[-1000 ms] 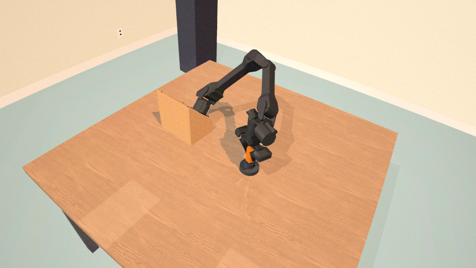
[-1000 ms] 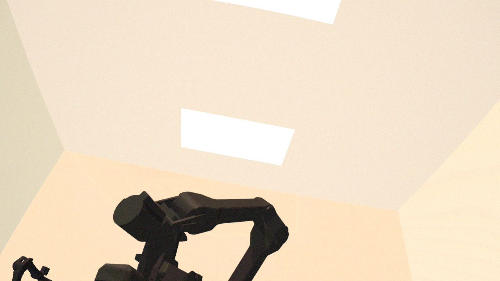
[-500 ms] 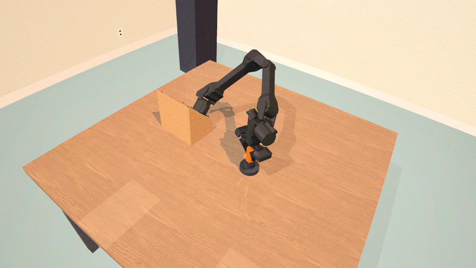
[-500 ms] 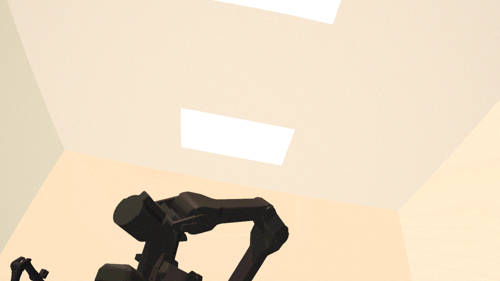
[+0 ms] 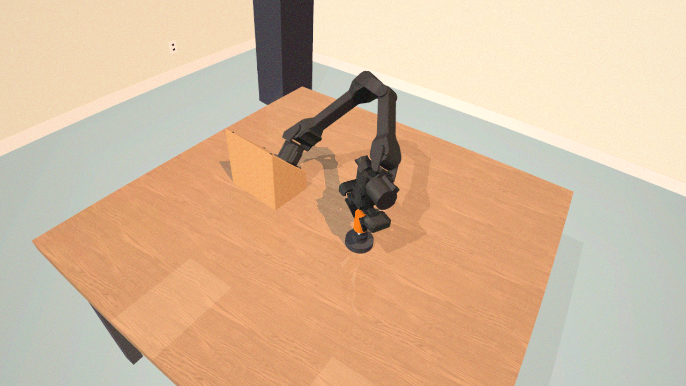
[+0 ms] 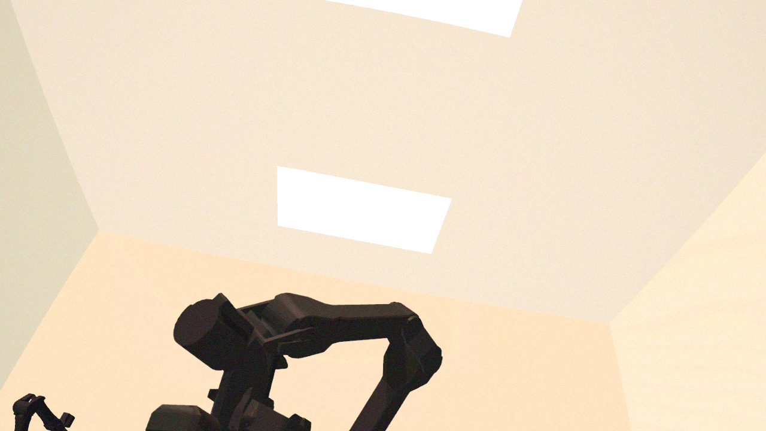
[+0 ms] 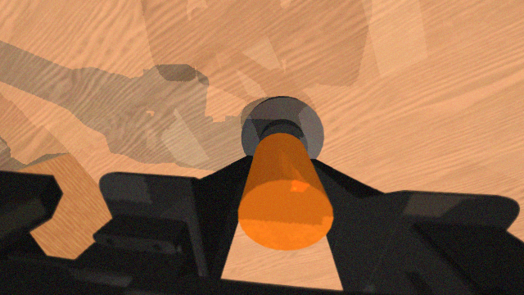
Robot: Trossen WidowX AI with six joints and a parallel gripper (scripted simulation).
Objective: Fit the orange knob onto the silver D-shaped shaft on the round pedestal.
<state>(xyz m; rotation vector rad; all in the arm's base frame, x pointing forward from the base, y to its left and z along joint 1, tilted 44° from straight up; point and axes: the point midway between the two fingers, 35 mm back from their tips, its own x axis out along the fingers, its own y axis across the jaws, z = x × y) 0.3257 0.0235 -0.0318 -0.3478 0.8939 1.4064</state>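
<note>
My gripper tip is now 40 mm above the round dark pedestal. The rest, counted from my gripper tip: orange knob: 40 mm above.
</note>
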